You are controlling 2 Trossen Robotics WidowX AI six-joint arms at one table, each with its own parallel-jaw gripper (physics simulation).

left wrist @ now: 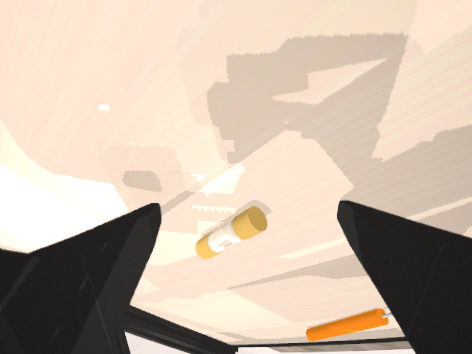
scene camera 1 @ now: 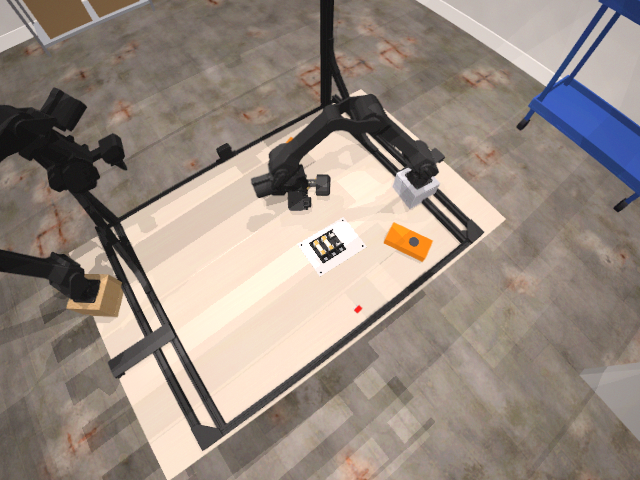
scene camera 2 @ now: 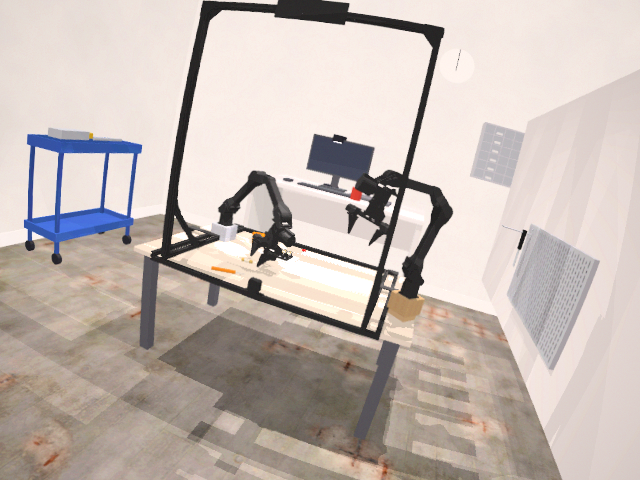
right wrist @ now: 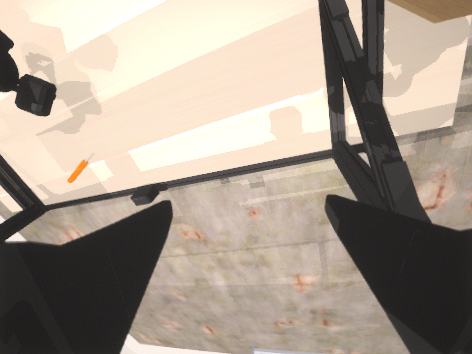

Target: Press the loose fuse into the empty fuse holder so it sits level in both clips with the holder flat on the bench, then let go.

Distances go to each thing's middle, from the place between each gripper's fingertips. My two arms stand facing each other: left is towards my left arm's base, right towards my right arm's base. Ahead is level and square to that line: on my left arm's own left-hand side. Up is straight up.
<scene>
I see my right gripper 46 cm to the right of the orange screwdriver [left wrist: 378,317], 27 cm above it and 14 cm past it. Also, from my right hand: orange box [scene camera 1: 409,242] 71 cm to the left, 34 cm ahead, 26 cm below.
Now: the orange screwdriver 190 mm behind my left hand and 20 mm to the right of it. Also, from my left hand: orange box: 290 mm ahead, 220 mm to the left, 10 mm above.
</scene>
